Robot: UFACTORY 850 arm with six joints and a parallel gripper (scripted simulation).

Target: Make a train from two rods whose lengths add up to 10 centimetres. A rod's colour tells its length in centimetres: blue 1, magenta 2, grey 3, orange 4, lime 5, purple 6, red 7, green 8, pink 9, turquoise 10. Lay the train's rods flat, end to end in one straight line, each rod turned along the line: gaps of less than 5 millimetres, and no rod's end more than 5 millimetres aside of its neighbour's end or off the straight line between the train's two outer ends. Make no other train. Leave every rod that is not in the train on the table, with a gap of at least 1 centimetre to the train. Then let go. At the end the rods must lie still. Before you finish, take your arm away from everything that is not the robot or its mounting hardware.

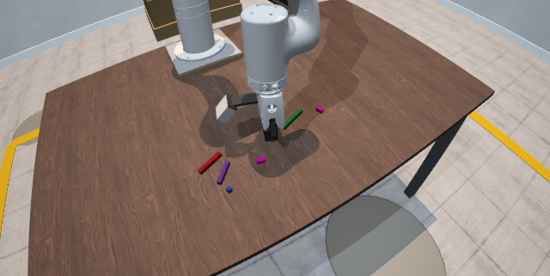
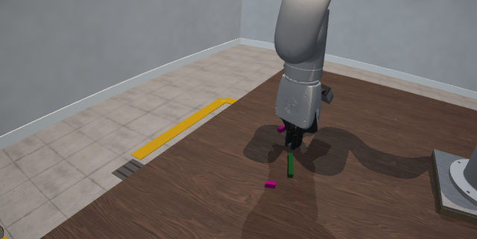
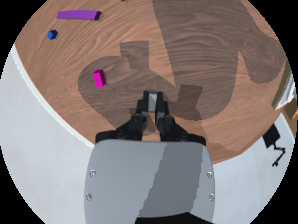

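Now: the green rod 80 mm to the left of my hand, 20 mm below it and 20 mm behind it. From my hand the other things lie so: grey rod: 20 mm below; red rod: 160 mm to the right, 20 mm below; purple rod: 150 mm to the right, 40 mm ahead, 20 mm below.
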